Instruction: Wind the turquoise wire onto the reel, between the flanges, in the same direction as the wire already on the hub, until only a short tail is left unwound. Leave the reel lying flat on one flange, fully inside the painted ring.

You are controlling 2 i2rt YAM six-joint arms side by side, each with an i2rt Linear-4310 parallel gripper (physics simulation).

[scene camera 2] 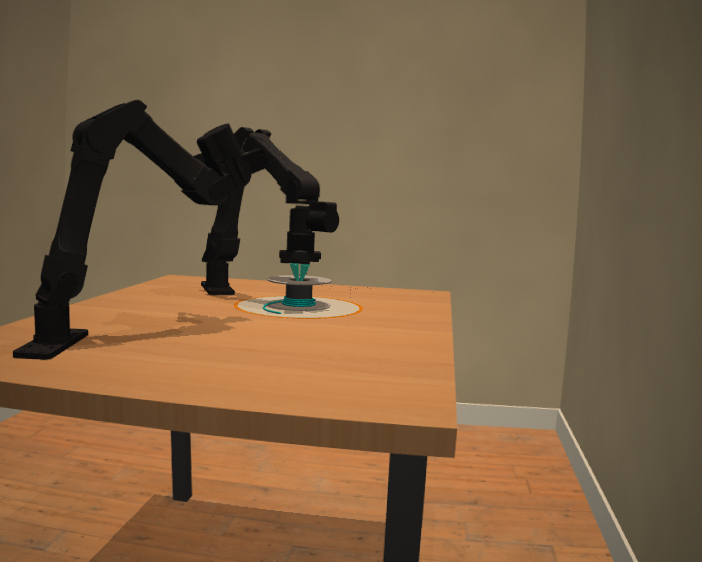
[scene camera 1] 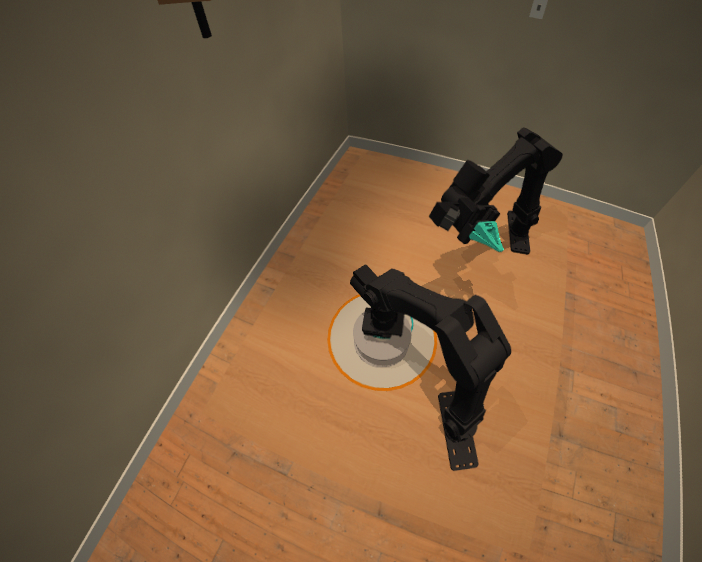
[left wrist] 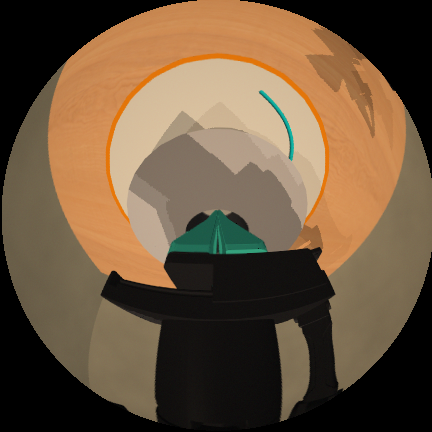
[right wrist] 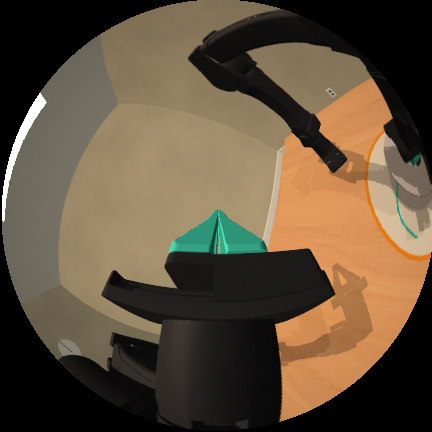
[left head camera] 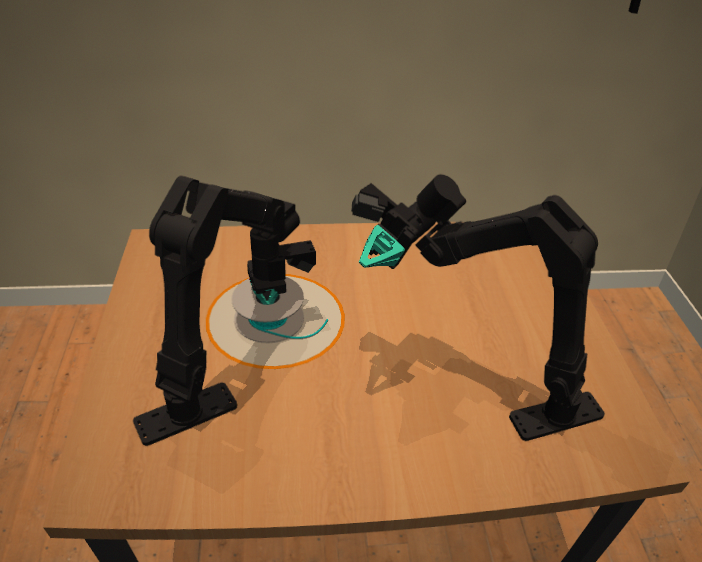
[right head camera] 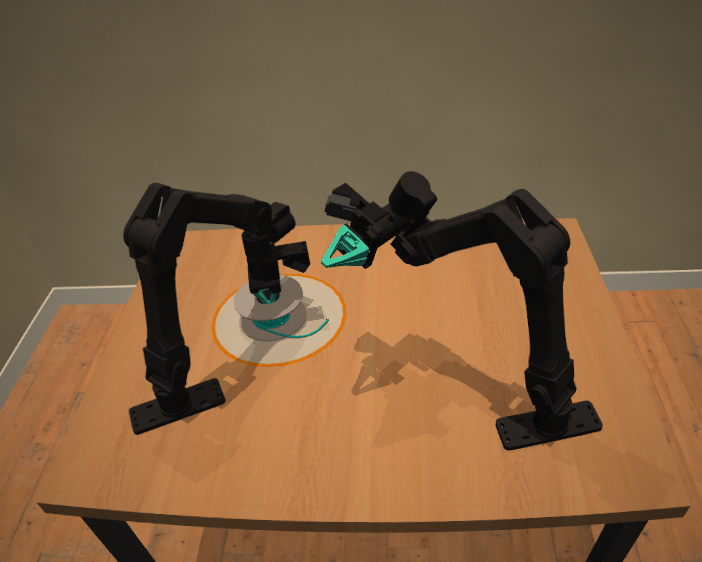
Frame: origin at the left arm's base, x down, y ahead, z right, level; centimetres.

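Seen in the pictures: left gripper, between the fingertips: (scene camera 2: pixel 298 291) (scene camera 1: pixel 382 336) (left wrist: pixel 217 214) (left head camera: pixel 268 307) (right head camera: pixel 270 306); right gripper, between the fingertips: (scene camera 1: pixel 501 251) (right wrist: pixel 217 214) (left head camera: pixel 361 264) (right head camera: pixel 323 264); left arm's base, origin of its link: (scene camera 2: pixel 217 289) (scene camera 1: pixel 457 429) (right wrist: pixel 325 149) (left head camera: pixel 185 414) (right head camera: pixel 177 407); right arm's base, origin of its link: (scene camera 2: pixel 53 345) (scene camera 1: pixel 518 232) (left head camera: pixel 557 416) (right head camera: pixel 548 426).
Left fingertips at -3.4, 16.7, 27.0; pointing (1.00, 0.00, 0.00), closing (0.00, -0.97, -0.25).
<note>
Offsets run from my left fingertips to a thing's top centre, as dx, dy, dz. "pt": to the spot under its first point. Level surfaces: height alone.
The grey reel @[-3.1, +0.0, +0.1] (left head camera: pixel 242 304) (right head camera: pixel 244 300) (scene camera 1: pixel 380 349) (scene camera 2: pixel 299 290) (left wrist: pixel 200 170) lies flat on one flange inside the orange painted ring (left head camera: pixel 343 319) (right head camera: pixel 345 316) (scene camera 1: pixel 329 338) (scene camera 2: pixel 361 308) (left wrist: pixel 107 155). Turquoise wire @[pt +2.9, -9.6, +3.2] (left head camera: pixel 301 337) (right head camera: pixel 301 336) (scene camera 2: pixel 299 302) (left wrist: pixel 287 124) (right wrist: pixel 400 214) is wound low on the hub, and a curved tail runs out past the flange, inside the ring. My left gripper (scene camera 2: pixel 299 279) (left wrist: pixel 217 214) points straight down over the upper flange, shut and empty, its tips at the hub's central hole. My right gripper (left head camera: pixel 361 266) (right head camera: pixel 323 265) (scene camera 1: pixel 501 250) (right wrist: pixel 217 214) is shut and empty, raised right of the reel in the left head camera.
The wooden table @[dx +3.4] (left head camera: pixel 327 444) (right head camera: pixel 316 444) (scene camera 2: pixel 351 374) carries both arm bases. The left arm base (left head camera: pixel 143 430) stands in front of the ring at the left of the left head camera; the right arm base (left head camera: pixel 524 424) stands at the right. Walls surround the table.
</note>
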